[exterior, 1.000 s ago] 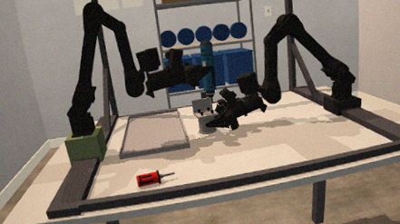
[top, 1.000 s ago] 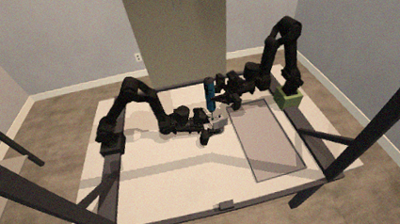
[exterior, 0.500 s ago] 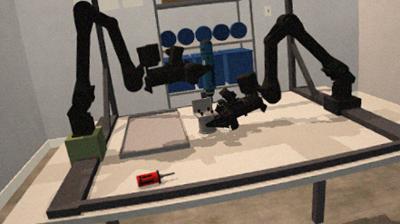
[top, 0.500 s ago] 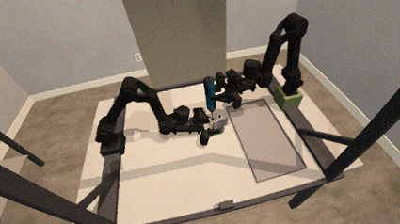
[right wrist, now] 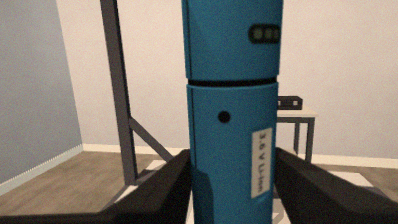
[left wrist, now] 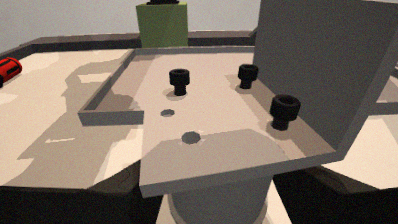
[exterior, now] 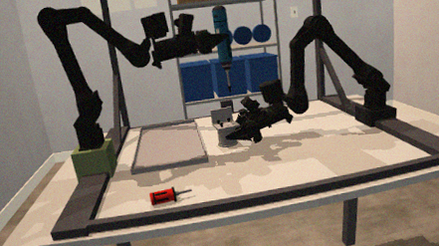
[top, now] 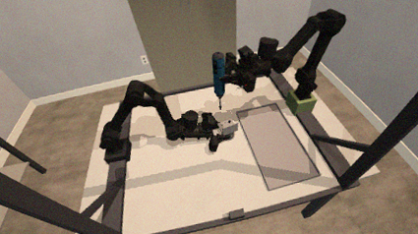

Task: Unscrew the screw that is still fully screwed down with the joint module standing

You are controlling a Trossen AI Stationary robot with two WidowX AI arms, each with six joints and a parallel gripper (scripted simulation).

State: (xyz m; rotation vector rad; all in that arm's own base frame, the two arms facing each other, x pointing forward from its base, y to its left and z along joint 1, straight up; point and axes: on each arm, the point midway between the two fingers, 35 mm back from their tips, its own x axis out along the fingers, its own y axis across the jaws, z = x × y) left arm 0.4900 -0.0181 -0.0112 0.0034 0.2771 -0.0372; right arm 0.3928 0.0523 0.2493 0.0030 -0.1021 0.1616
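Now: left hand 30 mm to the left of the joint module and 10 mm above it. From my left hand the other things lie so: red-handled hand screwdriver 290 mm ahead, 230 mm to the right, 30 mm below; then shallow grey tray 100 mm behind, 210 mm to the right, 30 mm below; then grey L-shaped bracket 30 mm to the right, 30 mm above.
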